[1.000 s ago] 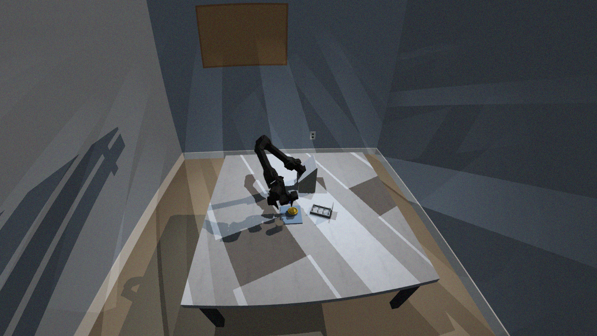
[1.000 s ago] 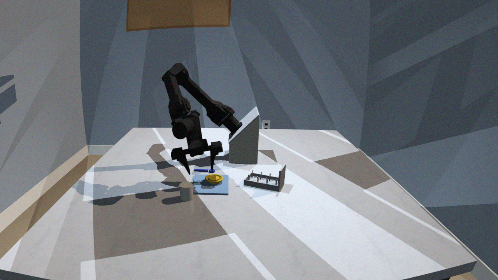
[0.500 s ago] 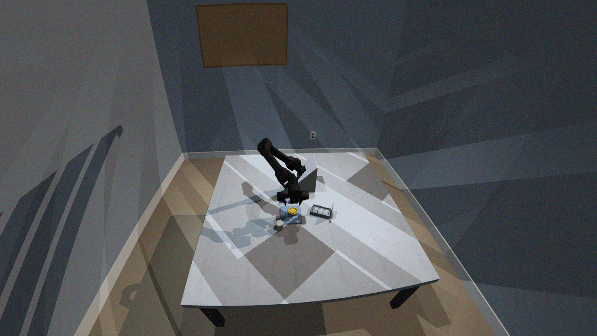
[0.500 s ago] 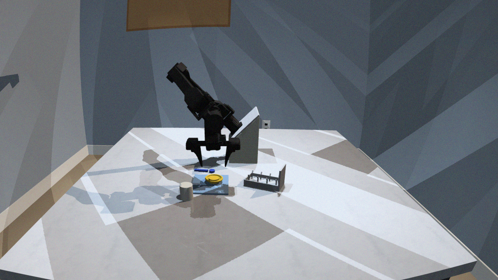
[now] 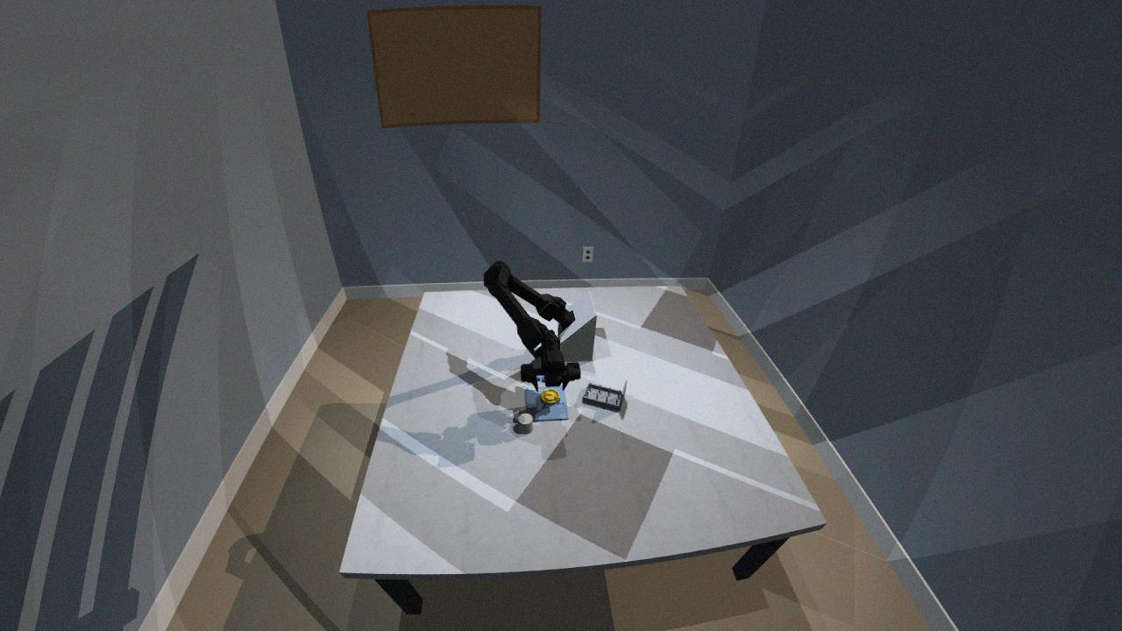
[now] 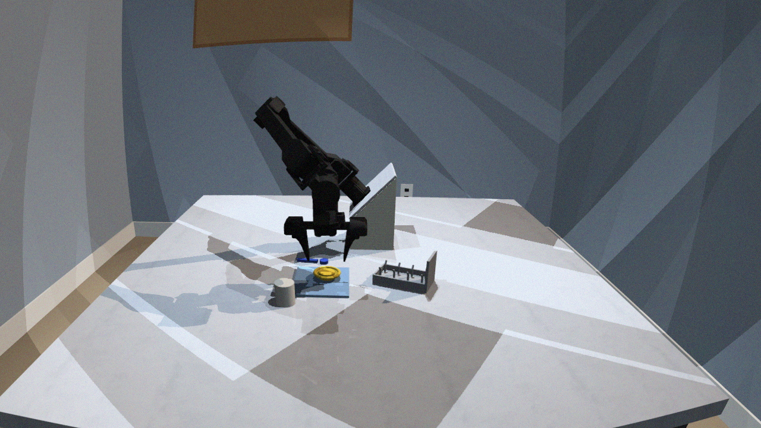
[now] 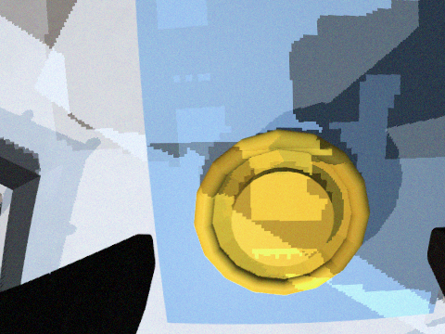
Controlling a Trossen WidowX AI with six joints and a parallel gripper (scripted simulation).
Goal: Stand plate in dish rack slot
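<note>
The yellow plate is 4 cm below my gripper tip. Round my gripper tip: blue utensil (11 cm behind, 3 cm to the right, 5 cm below); then blue mat (1 cm ahead, 1 cm to the right, 5 cm below); then beige cup (11 cm ahead, 9 cm to the right, 3 cm below).
</note>
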